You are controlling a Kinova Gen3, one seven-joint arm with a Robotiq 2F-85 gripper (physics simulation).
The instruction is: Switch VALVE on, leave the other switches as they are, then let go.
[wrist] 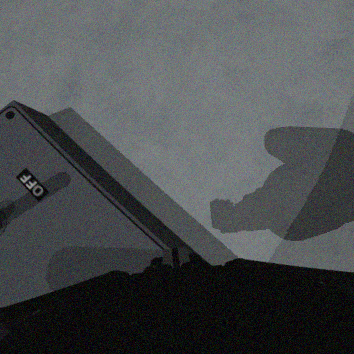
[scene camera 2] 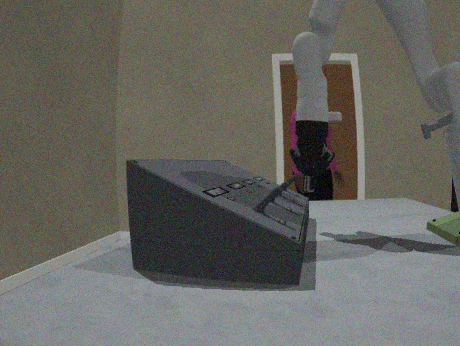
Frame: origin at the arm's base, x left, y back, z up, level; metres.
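Seen in the pictures: gripper, fingertip midpoint: [wrist: 175,264] [scene camera 2: 309,191].
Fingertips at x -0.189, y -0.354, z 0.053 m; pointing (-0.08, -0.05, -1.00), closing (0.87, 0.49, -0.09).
Note:
Offsets run from my fingertips to a thing's top centre. "pt": to the spot under its first point. Level surfaces: height alone.
A dark grey console [scene camera 2: 200,240] [wrist: 115,225] with a sloping switch panel stands on the table. A raised switch lever @(dx +0.220, dy -0.128, dz +0.034 m) [scene camera 2: 277,193] leans toward the panel's low edge in the scene view; I cannot tell which switch it is. In the wrist view an OFF label @(pt dx -0.115, dy +0.000, dz -0.021 m) [wrist: 33,184] lies near the panel's corner, with part of a dark lever @(pt dx -0.122, dy -0.027, dz -0.009 m) [wrist: 4,215] at the left border. The VALVE label is not readable in either view. My gripper [scene camera 2: 308,186] [wrist: 175,264] is shut and empty, pointing down, low near the console's low edge. Whether it touches the console is unclear.
A green block-like object [scene camera 2: 445,226] is at the right border on the pale table @(dz -0.095 m) [scene camera 2: 150,315]. A person in magenta [scene camera 2: 294,125] stands behind the arm, before a brown door [scene camera 2: 345,100]. The arm's shadow [wrist: 310,185] falls on the table beside the console.

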